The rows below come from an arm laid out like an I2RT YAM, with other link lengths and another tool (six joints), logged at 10 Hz.
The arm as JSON. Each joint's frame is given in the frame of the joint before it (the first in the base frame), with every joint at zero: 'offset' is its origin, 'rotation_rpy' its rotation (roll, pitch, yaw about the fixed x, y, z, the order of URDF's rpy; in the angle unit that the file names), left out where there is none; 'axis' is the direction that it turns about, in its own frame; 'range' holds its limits. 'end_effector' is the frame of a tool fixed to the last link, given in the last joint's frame.
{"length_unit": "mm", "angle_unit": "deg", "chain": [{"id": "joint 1", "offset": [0.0, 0.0, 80.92], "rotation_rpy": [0.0, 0.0, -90.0], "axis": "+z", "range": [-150.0, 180.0]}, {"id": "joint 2", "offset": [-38.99, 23.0, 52.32], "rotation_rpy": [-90.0, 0.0, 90.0], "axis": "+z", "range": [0.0, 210.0]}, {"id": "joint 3", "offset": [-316.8, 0.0, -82.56], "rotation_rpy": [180.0, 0.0, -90.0], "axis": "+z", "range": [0.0, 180.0]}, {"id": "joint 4", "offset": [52.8, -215.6, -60.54], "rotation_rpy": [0.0, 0.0, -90.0], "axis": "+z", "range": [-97.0, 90.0]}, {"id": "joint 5", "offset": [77.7, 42.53, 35.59], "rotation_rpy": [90.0, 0.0, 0.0], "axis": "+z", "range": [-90.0, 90.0]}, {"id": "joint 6", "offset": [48.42, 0.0, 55.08], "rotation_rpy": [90.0, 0.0, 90.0], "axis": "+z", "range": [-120.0, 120.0]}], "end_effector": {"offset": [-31.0, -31.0, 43.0], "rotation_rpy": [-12.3, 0.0, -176.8]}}
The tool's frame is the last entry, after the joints.
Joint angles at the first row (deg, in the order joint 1, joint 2, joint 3, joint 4, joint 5, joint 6):
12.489, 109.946, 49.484, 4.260, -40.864, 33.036
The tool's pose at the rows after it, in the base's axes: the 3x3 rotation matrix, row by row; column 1 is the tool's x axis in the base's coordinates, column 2 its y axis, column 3 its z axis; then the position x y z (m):
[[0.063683, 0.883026, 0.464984], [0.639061, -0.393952, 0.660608], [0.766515, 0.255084, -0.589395]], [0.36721, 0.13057, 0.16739]
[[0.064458, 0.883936, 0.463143], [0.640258, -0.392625, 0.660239], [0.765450, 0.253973, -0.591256]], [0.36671, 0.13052, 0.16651]
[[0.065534, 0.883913, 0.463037], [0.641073, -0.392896, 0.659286], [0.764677, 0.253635, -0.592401]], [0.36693, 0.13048, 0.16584]
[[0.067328, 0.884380, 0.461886], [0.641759, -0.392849, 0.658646], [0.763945, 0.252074, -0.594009]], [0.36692, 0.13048, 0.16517]
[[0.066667, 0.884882, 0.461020], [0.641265, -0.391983, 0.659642], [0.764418, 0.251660, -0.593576]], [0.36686, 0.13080, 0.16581]
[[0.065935, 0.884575, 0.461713], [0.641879, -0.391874, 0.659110], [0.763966, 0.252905, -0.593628]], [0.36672, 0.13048, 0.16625]
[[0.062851, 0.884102, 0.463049], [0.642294, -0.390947, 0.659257], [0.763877, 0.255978, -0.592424]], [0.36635, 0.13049, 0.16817]
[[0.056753, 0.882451, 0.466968], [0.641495, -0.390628, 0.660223], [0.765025, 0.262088, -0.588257]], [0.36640, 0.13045, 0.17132]
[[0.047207, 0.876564, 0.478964], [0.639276, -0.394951, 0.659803], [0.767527, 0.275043, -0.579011]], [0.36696, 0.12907, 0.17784]
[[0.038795, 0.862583, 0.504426], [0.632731, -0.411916, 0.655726], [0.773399, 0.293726, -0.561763]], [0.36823, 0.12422, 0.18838]
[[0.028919, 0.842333, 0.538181], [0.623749, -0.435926, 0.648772], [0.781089, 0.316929, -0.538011]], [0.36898, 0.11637, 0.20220]
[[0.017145, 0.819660, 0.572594], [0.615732, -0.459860, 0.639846], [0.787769, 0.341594, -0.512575]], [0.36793, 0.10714, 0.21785]
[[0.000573, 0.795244, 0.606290], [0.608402, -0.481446, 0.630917], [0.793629, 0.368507, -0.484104]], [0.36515, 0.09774, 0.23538]
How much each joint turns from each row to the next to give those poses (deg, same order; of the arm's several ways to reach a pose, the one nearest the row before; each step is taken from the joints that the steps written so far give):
-0.008, 0.267, -0.088, 0.083, -0.026, -0.056
0.002, 0.065, -0.095, -0.036, 0.017, -0.108
-0.003, 0.112, 0.005, 0.043, 0.061, -0.001
0.006, 0.089, 0.000, -0.043, 0.030, 0.001
0.039, -0.078, 0.089, -0.165, -0.052, 0.000
-0.044, -0.096, 0.004, -0.108, 0.028, -0.084
0.011, -0.329, 0.084, -0.296, 0.033, -0.094
-0.015, -0.442, 0.166, -0.233, -0.005, -0.082
-0.210, -0.927, 0.263, -0.274, 0.055, -0.007
-0.701, -1.556, 0.181, 0.009, 0.056, 0.392
-1.134, -2.130, 0.092, 0.020, -0.026, 0.466
-1.328, -2.565, 0.077, -0.405, -0.084, 0.275
-1.371, -2.909, 0.186, -0.768, -0.184, 0.100

